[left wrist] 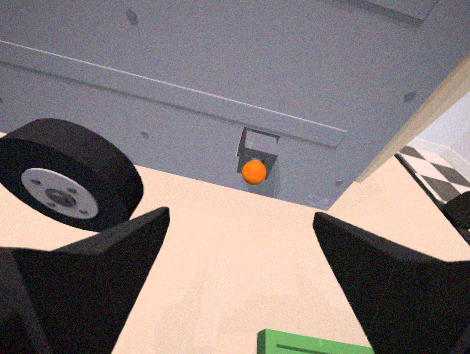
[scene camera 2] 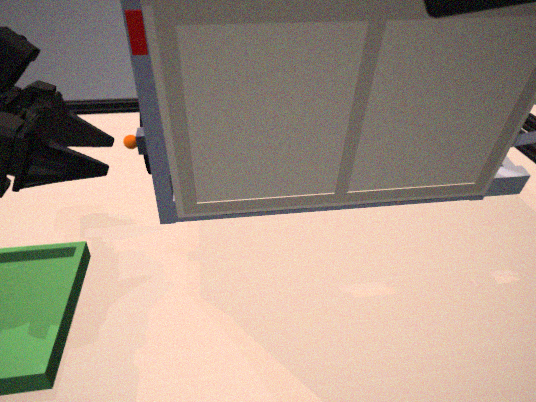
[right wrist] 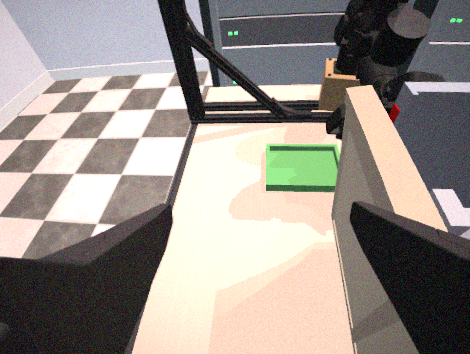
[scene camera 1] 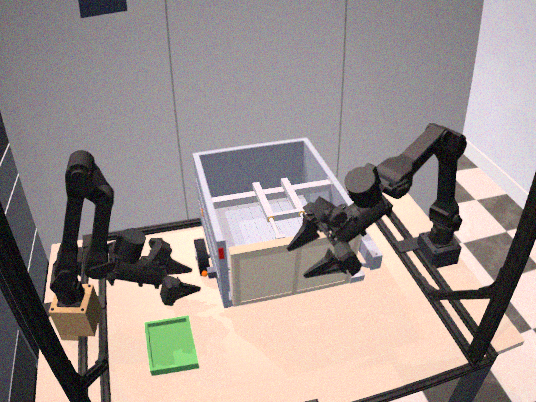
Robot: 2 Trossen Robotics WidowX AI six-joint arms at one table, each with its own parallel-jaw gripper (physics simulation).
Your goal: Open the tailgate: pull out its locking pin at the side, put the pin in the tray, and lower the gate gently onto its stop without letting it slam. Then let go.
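Places are measured from the left arm's base along level axes (x ahead, y left, z up), in centimetres.
Where they show: left gripper, fingertip midpoint: [left wrist: 242, 216] [scene camera 2: 111, 155] [scene camera 1: 196, 279]; right gripper, fingertip midpoint: [right wrist: 260, 211] [scene camera 1: 295, 262]; left arm's base, origin of the base link: [right wrist: 347, 68] [scene camera 1: 71, 297]; right arm's base, origin of the base link: [scene camera 1: 440, 239].
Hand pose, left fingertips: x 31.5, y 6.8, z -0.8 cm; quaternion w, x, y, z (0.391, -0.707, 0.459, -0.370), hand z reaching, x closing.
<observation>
Each offset is from my left fingertips to the centre of the thing. "spot": to the spot under its first point.
The beige tailgate [scene camera 1: 265, 275] [scene camera 2: 270, 115] [right wrist: 385, 145] stands upright across the near end of the grey truck bed. The locking pin's orange knob [scene camera 1: 204, 273] [scene camera 2: 130, 141] [left wrist: 254, 172] sticks out of a bracket low on the bed's left side. My left gripper [scene camera 1: 195, 279] [scene camera 2: 111, 155] [left wrist: 242, 216] is open and empty, its fingertips a little short of the knob. My right gripper [scene camera 1: 297, 262] [right wrist: 260, 211] is open and empty near the gate's outer face; one finger overlaps the gate in the right wrist view. The green tray {dx -6.8, dy -13.5, dz -9.0 cm} [scene camera 1: 175, 370] [scene camera 2: 70, 310] [left wrist: 320, 342] [right wrist: 300, 188] is empty.
A black wheel {spot: dx +0.7, dy +10.4, dz -1.2 cm} [scene camera 1: 201, 255] [left wrist: 60, 195] sits beside the pin's bracket. White bars {spot: dx +16.9, dy +5.1, dz +18.7 cm} [scene camera 1: 262, 202] lie inside the bed. A pale block [scene camera 1: 371, 252] [scene camera 2: 510, 180] juts out at the bed's right. A wooden block [scene camera 1: 75, 320] [right wrist: 339, 92] supports my left arm's base. Black rails frame the table.
</observation>
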